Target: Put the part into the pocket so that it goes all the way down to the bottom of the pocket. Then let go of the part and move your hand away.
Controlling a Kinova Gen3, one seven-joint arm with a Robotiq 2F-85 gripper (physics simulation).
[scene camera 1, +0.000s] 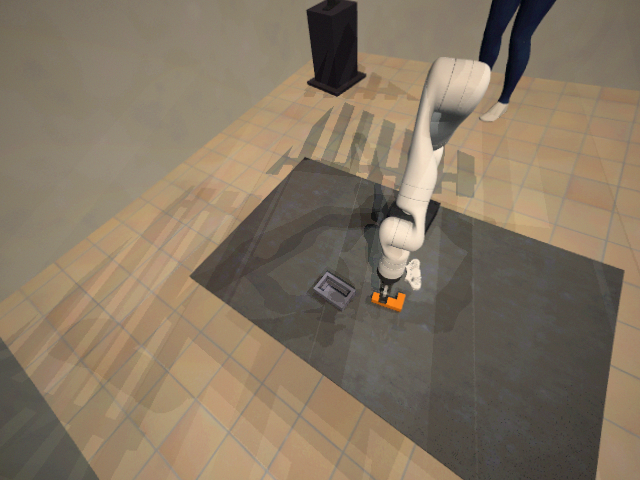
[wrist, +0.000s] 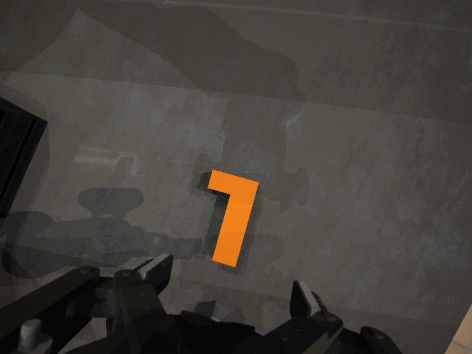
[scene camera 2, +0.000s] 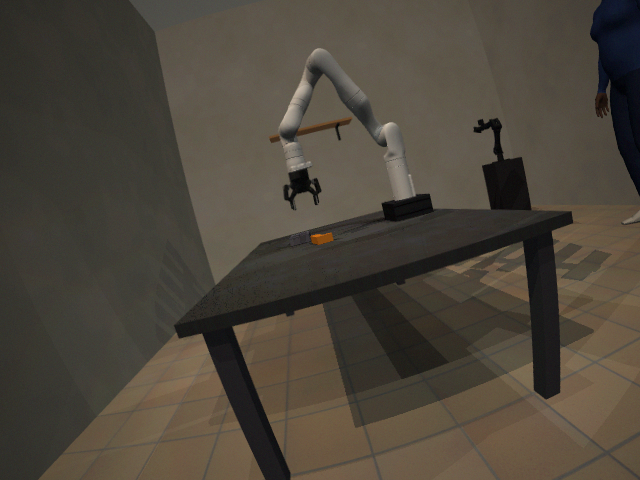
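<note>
The orange L-shaped part lies flat on the table. The grey block with the pocket stands beside it, a short gap away; its recess shows no part in it in scene view 1. A small piece of the block shows in the wrist view behind the gripper's body. My gripper is open and empty. It points down and hangs clearly above the part and the block. In the wrist view the part's long arm points toward the space between the fingers.
The dark table bears the black robot base. Beyond the table stand a dark pedestal and a person. A wooden shelf hangs on the wall behind the arm.
</note>
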